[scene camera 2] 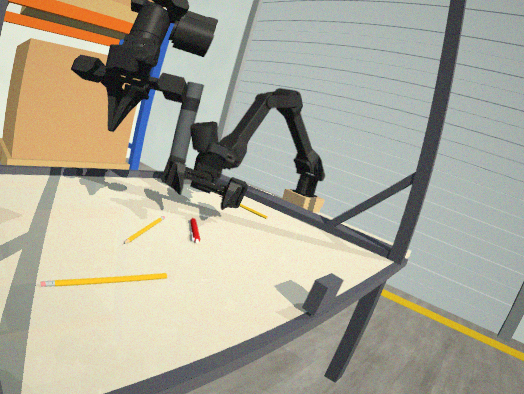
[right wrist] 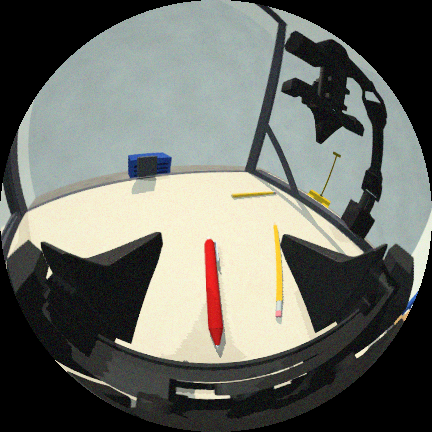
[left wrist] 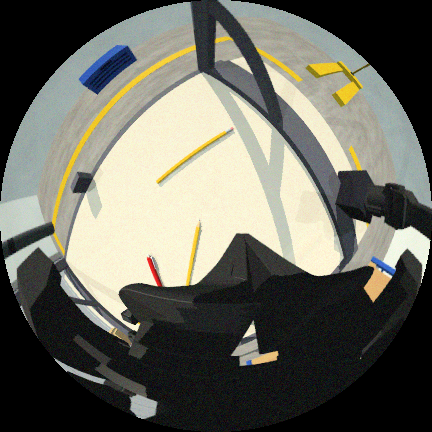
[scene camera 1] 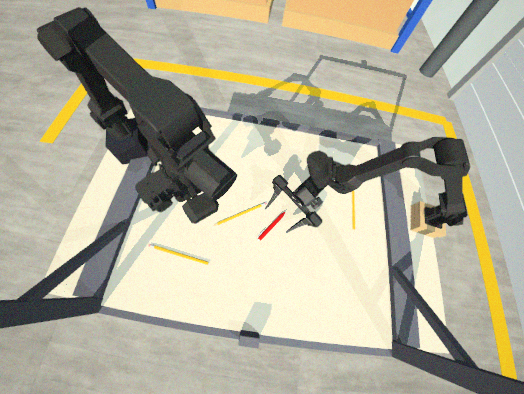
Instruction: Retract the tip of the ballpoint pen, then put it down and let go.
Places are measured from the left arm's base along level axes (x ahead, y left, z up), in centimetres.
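Pixels of known places: left gripper, fingertip midpoint: (scene camera 2: 110,131) (right wrist: 318,142) (left wrist: 240,238) (scene camera 1: 184,197); right gripper, fingertip midpoint: (scene camera 2: 201,200) (right wrist: 224,240) (scene camera 1: 275,220); left arm's base, origin of the base link: (right wrist: 362,208) (left wrist: 369,198) (scene camera 1: 121,131); right arm's base, origin of the base link: (scene camera 2: 304,194) (scene camera 1: 433,217).
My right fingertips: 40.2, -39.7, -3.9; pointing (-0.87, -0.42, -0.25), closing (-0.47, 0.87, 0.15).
Note:
Ahead of a thing's pixels: the offset from my right fingertips to its top centre, as dx, dy, dz. Level surfaces: height alone.
The red ballpoint pen @(-0.1, +0.4, -5.5) (scene camera 1: 272,225) (scene camera 2: 194,230) (left wrist: 154,271) (right wrist: 212,289) lies flat on the cream table top @(dz -6.8) (scene camera 1: 299,293). My right gripper (scene camera 1: 278,219) (scene camera 2: 202,199) (right wrist: 224,240) is open wide and hangs low over the pen. One finger stands on each side of the pen and neither touches it. My left gripper (scene camera 2: 112,121) (left wrist: 240,238) is shut and empty. It hangs high above the left part of the table, far from the pen. I cannot tell whether the pen's tip is out or in.
A yellow pencil @(-9.1, +6.7, -5.9) (scene camera 1: 240,213) (scene camera 2: 143,230) (right wrist: 277,268) lies just beside the pen. A second pencil @(-29.9, -1.0, -6.1) (scene camera 1: 180,253) (scene camera 2: 116,279) lies at the front left, a third @(+30.6, +0.4, -6.1) (scene camera 1: 353,209) (scene camera 2: 253,211) near the right arm. A small dark block @(-15.3, -27.7, -1.0) (scene camera 1: 249,334) (scene camera 2: 323,293) sits on the front edge.

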